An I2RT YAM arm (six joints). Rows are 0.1 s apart.
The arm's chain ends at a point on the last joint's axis. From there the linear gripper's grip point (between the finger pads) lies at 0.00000 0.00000 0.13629 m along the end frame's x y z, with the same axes.
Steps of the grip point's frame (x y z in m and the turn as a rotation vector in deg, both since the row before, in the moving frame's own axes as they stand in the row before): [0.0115 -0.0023 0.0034 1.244 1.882 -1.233]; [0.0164 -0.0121 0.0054 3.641 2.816 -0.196]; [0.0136 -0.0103 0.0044 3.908 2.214 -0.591]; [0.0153 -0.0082 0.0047 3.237 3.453 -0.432]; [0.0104 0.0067 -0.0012 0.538 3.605 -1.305]
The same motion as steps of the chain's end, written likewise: [0.0071 0.0007 0.0035 1.244 1.882 -1.233]; [0.0097 -0.0034 0.0058 3.641 2.816 -0.196]; [0.0084 -0.0010 0.0048 3.908 2.214 -0.591]; [0.0071 -0.0005 0.0052 3.237 3.453 -0.432]; [0.0018 0.0081 -0.0009 0.538 3.605 -1.305]
